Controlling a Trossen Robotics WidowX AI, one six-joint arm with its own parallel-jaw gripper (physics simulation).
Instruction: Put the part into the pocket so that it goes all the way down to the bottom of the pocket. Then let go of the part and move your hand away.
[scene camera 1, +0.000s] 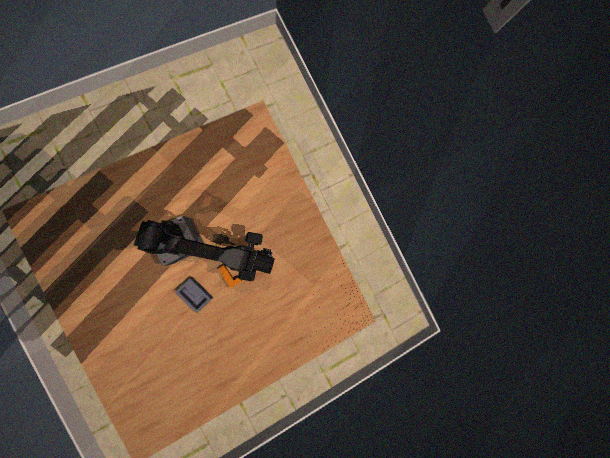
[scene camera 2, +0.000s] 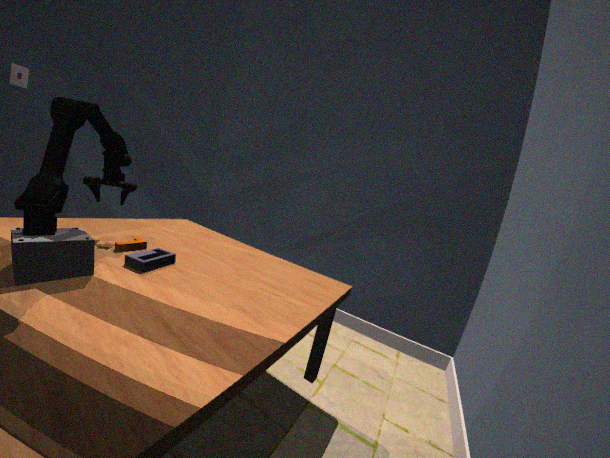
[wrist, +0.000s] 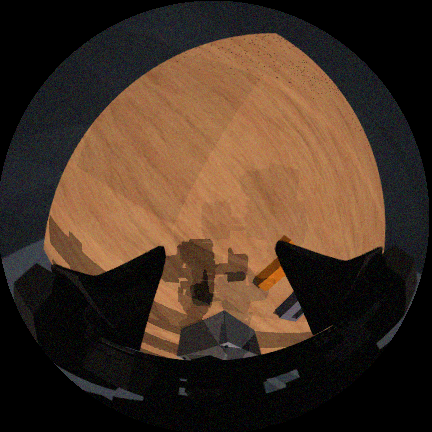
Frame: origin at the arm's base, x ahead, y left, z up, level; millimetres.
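Seen in the pictures: gripper, fingertip midpoint: (scene camera 2: 110, 203) (wrist: 221, 249); arm's base, origin of the base link: (scene camera 2: 38, 232).
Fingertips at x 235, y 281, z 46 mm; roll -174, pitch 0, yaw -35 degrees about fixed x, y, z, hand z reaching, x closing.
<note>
Offsets run from my fingertips to a thing's top centre. Level surfaces: height alone.
The orange part @(dz -121, dx +39, dy -159 mm) (scene camera 1: 229, 277) (scene camera 2: 131, 245) (wrist: 270, 277) lies on the table, outside the pocket. In scene camera 1 the gripper partly covers it, and in the wrist view a finger hides some of it. The grey block with the pocket @(dz -115, dx +53, dy -345 mm) (scene camera 1: 184, 294) (scene camera 2: 150, 262) (wrist: 290, 310) lies beside the part; its pocket shows no part in it. In the wrist view it is mostly hidden behind the right-hand finger. My gripper (scene camera 2: 110, 202) (wrist: 221, 249) is wide open and empty, pointing down high above the table. In the wrist view the part is toward the right-hand finger.
The arm's grey base (scene camera 1: 188, 229) (scene camera 2: 52, 257) (wrist: 219, 337) stands on the wooden table @(dz -151 mm) (scene camera 1: 210, 360) (scene camera 2: 215, 280) (wrist: 200, 125), near the part and the block. Dark shadow bands cross the table. The table's edge and a leg (scene camera 2: 320, 345) show in scene camera 2.
</note>
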